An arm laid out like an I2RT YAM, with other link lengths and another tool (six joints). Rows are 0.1 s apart.
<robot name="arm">
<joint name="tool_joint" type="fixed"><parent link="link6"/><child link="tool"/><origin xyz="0.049 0.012 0.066" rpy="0 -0.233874 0.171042"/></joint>
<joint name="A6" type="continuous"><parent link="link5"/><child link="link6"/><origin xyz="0.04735 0 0.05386" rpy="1.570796 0 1.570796"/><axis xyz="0 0 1"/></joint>
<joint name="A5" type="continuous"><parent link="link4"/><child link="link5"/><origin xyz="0.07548 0.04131 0.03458" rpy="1.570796 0 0"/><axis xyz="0 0 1"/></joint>
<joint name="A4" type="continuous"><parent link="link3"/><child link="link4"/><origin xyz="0.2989 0.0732 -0.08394" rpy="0 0 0"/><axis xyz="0 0 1"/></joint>
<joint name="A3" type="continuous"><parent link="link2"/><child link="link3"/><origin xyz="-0.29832 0 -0.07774" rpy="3.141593 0 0"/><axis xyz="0 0 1"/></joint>
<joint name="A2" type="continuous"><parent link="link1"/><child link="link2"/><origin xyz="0.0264 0.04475 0.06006" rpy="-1.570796 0 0"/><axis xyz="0 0 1"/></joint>
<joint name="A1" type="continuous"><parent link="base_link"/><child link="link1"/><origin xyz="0 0 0.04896" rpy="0 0 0"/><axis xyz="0 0 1"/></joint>
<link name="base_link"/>
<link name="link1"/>
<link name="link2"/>
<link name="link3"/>
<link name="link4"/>
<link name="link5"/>
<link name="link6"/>
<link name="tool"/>
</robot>
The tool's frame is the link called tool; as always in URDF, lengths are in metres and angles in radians. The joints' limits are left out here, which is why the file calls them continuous.
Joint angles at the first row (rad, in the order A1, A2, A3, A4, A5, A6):
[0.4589 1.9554 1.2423 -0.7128 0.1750 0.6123]
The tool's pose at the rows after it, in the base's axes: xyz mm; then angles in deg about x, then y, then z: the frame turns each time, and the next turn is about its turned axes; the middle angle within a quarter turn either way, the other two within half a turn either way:
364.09, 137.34, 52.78, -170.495, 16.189, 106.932
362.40, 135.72, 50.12, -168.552, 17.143, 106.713
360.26, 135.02, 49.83, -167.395, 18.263, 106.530
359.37, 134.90, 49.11, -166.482, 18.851, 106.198
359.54, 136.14, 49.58, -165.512, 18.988, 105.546
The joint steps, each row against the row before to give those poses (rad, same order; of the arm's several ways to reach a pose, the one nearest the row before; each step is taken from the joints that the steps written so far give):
[-0.0132 -0.0068 -0.0243 0.0349 -0.0302 -0.0047]
[-0.0081 -0.0220 -0.0347 0.0427 -0.0236 -0.0046]
[-0.0019 -0.0220 -0.0286 0.0325 -0.0090 0.0010]
[-0.0016 -0.0119 -0.0170 0.0216 -0.0089 -0.0027]
[0.0000 -0.0068 -0.0056 0.0095 -0.0120 -0.0072]

